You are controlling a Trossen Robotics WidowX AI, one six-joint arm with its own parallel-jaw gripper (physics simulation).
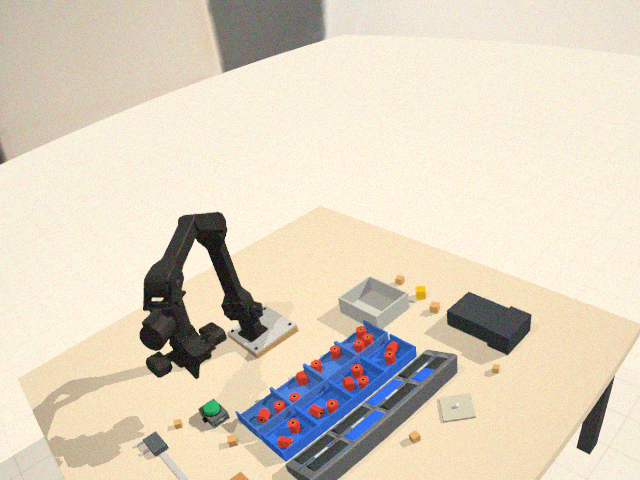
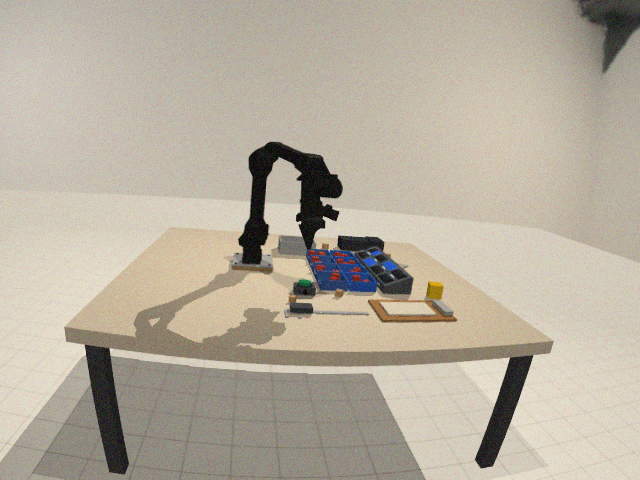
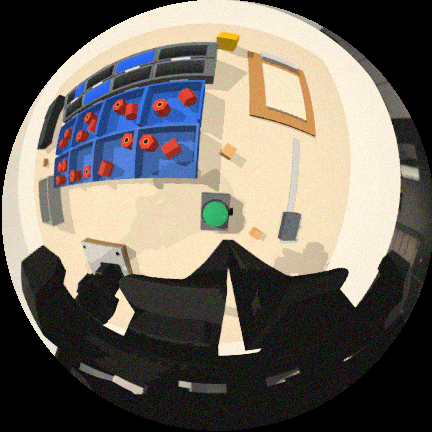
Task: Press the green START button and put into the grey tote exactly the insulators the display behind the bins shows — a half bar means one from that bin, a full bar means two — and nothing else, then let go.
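Frame: origin at the arm's base, x ahead, y left, z up, level; centimetres.
Seen in the pictures: gripper, between the fingertips: point(image 1: 196, 378) point(image 2: 308, 249) point(image 3: 226, 244); arm's base, origin of its link: point(image 1: 253, 331) point(image 2: 251, 261) point(image 3: 113, 272).
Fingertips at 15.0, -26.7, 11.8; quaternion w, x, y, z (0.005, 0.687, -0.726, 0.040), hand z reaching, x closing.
Observation:
Pixels of each thing's top centre, then the offset from my fingertips to it, as dx, dy, dz.
- green START button, centre of its top: point(image 3: 215, 214) point(image 1: 210, 405) point(image 2: 305, 280) -0.1, +0.4, -9.9
- grey tote, centre of its top: point(image 1: 372, 295) point(image 2: 297, 239) point(image 3: 42, 201) +6.4, +54.2, -8.6
- black box, centre of its top: point(image 1: 488, 312) point(image 2: 361, 238) +38.1, +63.0, -8.4
- plug-like tool, centre of its top: point(image 3: 302, 193) point(image 1: 163, 462) point(image 2: 328, 308) +3.2, -17.5, -12.0
- wooden frame, centre of its top: point(image 3: 285, 81) point(image 2: 412, 305) +29.4, -15.8, -12.2
- yellow block, centre of its top: point(image 2: 436, 283) point(image 3: 228, 35) +43.6, -3.2, -9.4
My gripper point(image 1: 196, 375) point(image 2: 309, 246) point(image 3: 226, 244) is shut and empty, pointing down above the table, higher than the green START button point(image 1: 211, 407) point(image 2: 305, 283) point(image 3: 215, 213) and apart from it. The blue bins point(image 1: 263, 439) point(image 2: 361, 286) point(image 3: 170, 173) stand in two rows of four, with red insulators point(image 1: 293, 425) point(image 3: 148, 143) in them. The display point(image 1: 456, 363) point(image 2: 400, 287) point(image 3: 212, 51) behind them is lit. Two windows look fully blue: the outer row's second from the button end and the inner row's third. The outer row's far-end window looks half blue. The grey tote point(image 1: 356, 311) point(image 2: 290, 244) point(image 3: 51, 201) looks empty.
A black box point(image 1: 485, 322) point(image 2: 360, 242) stands beyond the display. A plug-like tool point(image 1: 155, 443) point(image 2: 301, 308) point(image 3: 289, 226) lies near the button, with small orange cubes point(image 1: 232, 440) point(image 3: 229, 151) around. A wooden frame point(image 2: 379, 311) point(image 3: 257, 95) and a yellow block point(image 2: 434, 290) point(image 3: 228, 41) are at the side.

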